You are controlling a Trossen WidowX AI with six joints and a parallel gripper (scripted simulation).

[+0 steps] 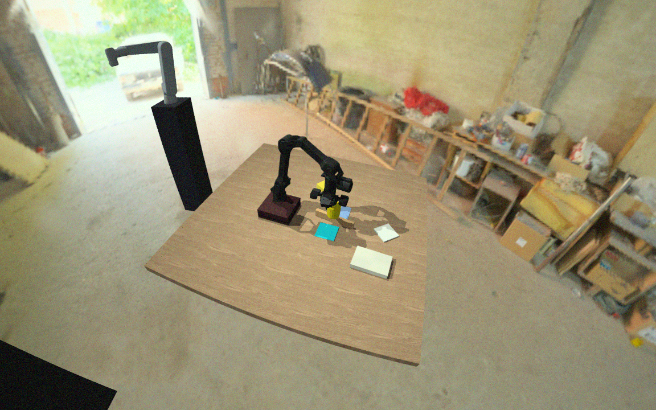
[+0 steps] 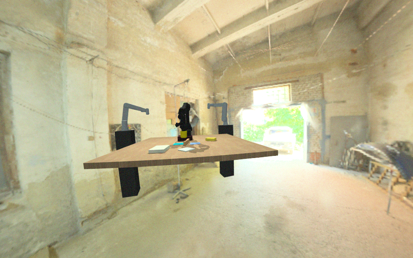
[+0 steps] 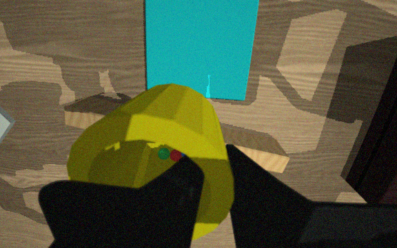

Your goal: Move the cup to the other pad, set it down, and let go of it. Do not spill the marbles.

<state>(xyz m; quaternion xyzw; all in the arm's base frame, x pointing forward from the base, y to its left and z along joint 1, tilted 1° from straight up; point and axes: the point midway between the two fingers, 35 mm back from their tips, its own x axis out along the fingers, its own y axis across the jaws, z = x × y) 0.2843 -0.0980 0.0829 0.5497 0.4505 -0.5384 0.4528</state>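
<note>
Right now the cyan pad is 10 mm ahead of my gripper tip, 60 mm to the right of it and 110 mm below it. From my gripper tip the other things lie so: yellow cup (20 mm ahead); green marble (40 mm ahead, 10 mm to the left, 20 mm below); red marble (30 mm ahead, 10 mm to the left, 20 mm below).
</note>
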